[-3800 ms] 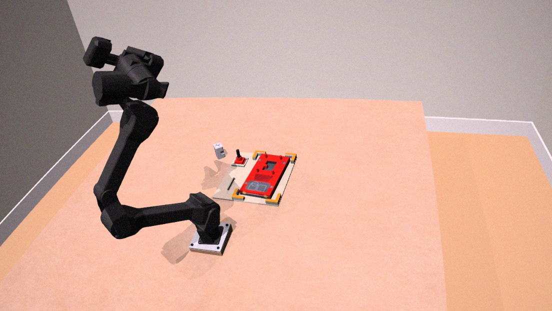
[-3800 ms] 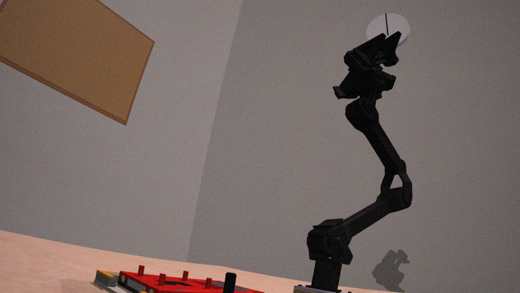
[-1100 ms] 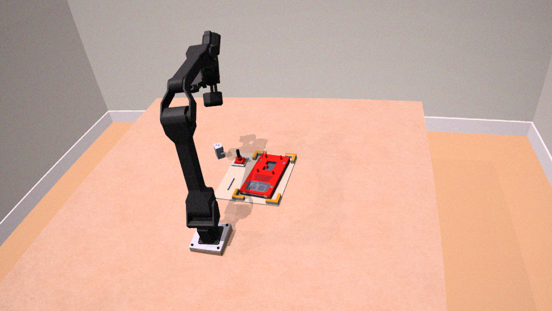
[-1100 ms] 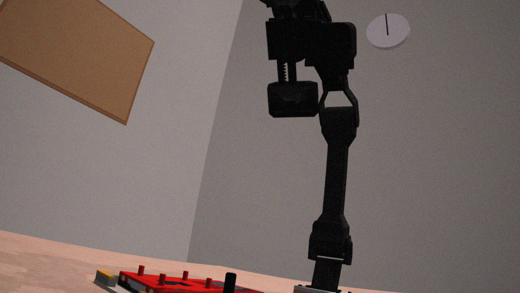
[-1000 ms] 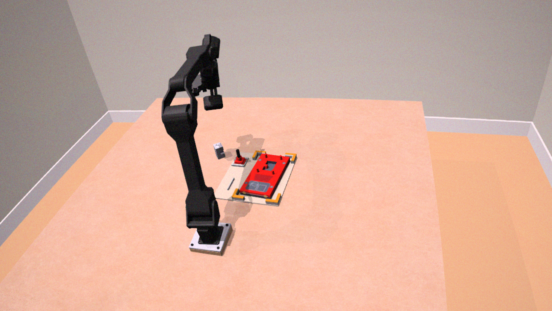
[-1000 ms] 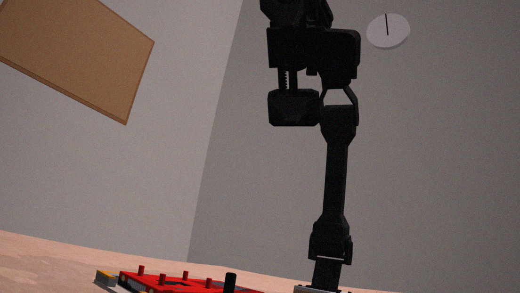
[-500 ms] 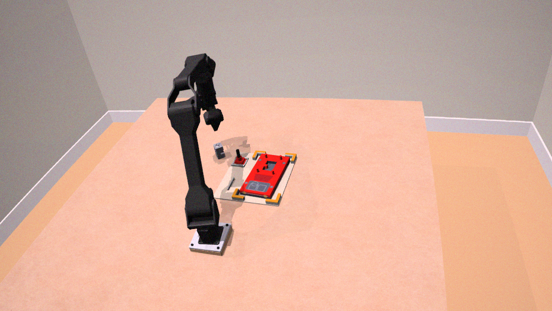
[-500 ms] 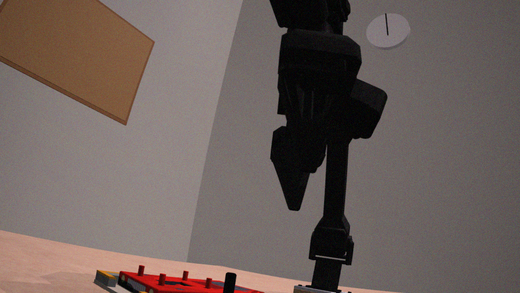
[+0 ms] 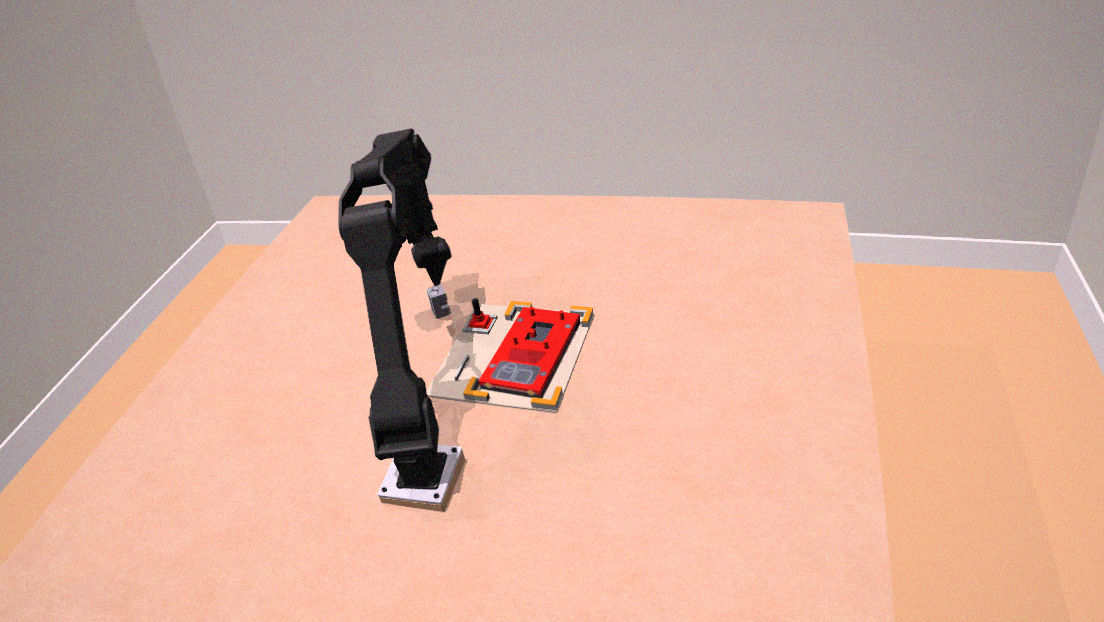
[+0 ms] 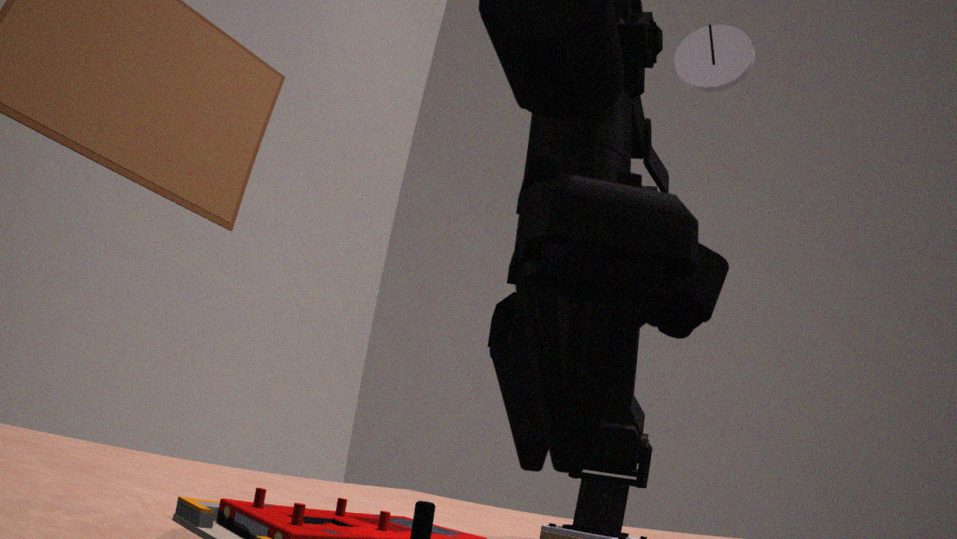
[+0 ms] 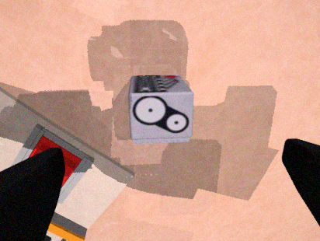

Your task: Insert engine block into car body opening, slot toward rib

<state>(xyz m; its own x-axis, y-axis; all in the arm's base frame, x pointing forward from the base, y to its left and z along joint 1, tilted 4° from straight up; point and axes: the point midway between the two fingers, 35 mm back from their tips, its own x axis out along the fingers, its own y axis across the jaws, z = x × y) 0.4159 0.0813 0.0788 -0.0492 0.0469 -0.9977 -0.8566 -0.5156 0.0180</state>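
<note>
Now: the grey engine block 7 cm below my gripper tip and 1 cm to the right of it. Round my gripper tip: black upright peg (9 cm to the right, 6 cm below, 4 cm behind).
</note>
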